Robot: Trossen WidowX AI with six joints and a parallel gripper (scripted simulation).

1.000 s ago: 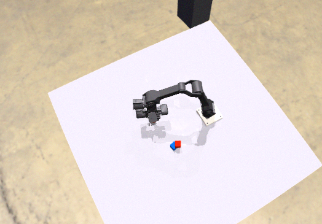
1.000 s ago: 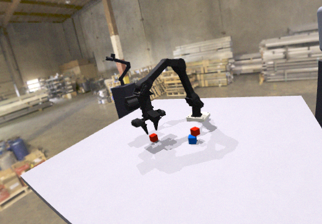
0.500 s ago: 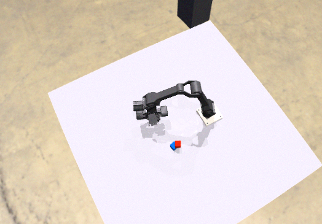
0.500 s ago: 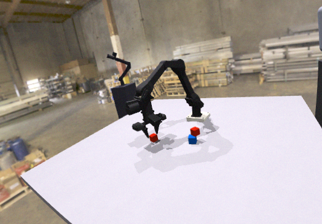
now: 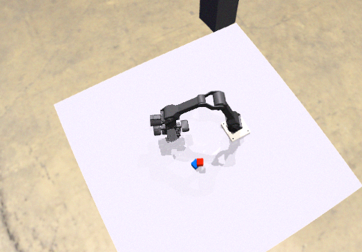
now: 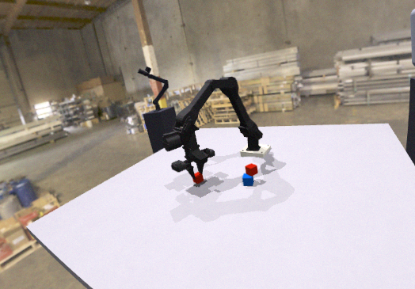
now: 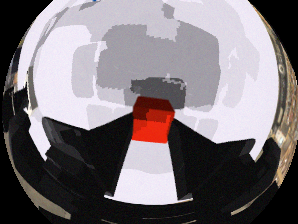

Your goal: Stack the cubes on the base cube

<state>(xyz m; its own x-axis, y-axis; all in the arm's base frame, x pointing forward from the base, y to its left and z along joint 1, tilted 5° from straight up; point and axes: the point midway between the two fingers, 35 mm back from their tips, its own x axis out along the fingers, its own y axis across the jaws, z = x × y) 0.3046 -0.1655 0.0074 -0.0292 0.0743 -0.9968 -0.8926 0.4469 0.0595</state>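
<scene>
Now: gripper tip 1 cm past the blue base cube and 22 cm to the right of it. From my gripper tip the other things lie so: red cube: right at my gripper tip.
</scene>
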